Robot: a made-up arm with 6 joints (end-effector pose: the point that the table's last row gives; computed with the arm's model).
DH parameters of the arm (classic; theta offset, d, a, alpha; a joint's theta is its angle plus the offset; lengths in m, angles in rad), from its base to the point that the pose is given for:
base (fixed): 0 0 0 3.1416
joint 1: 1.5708 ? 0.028 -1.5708
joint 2: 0 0.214 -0.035 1.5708
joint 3: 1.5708 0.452 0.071 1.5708
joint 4: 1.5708 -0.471 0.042 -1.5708
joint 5: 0 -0.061 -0.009 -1.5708
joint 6: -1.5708 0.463 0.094 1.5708
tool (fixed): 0 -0.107 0 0
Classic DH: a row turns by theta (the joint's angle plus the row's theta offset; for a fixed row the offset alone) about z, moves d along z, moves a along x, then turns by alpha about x.
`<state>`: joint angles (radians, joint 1 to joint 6).
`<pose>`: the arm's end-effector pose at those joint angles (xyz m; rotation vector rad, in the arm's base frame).
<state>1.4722 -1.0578 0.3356 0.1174 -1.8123 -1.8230</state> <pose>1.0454 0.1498 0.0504 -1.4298 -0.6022 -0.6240</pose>
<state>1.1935 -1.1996 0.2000 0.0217 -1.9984 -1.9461</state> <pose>0.8946 0.5573 0.1581 -1.3058 -1.0210 -0.1683</pose>
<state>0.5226 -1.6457 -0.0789 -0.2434 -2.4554 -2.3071</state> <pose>0.0228 0.9474 0.3901 -0.7664 -2.0921 0.7925</pose>
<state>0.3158 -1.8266 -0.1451 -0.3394 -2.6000 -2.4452</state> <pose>-0.2514 0.8457 0.4490 -0.5136 -2.4541 0.9970</pose>
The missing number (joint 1, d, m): -0.1
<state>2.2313 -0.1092 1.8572 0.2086 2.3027 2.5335</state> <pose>0.2381 -0.1868 -0.0907 0.5518 -0.8432 -1.1720</pose>
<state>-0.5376 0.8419 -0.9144 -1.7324 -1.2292 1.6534</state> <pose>-0.7358 -0.6851 0.0087 2.1575 -0.5270 0.8348</pose>
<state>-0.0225 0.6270 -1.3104 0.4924 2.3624 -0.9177</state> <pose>-0.3669 -0.1838 -0.0101 1.6540 0.8187 -0.1915</pose>
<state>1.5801 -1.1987 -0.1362 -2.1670 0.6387 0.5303</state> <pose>0.7840 0.2774 0.8089 2.1369 1.1878 0.4650</pose>
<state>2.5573 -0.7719 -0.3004 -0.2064 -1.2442 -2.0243</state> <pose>1.0971 -0.5797 -0.0370 -2.0307 -0.6383 -0.8565</pose>
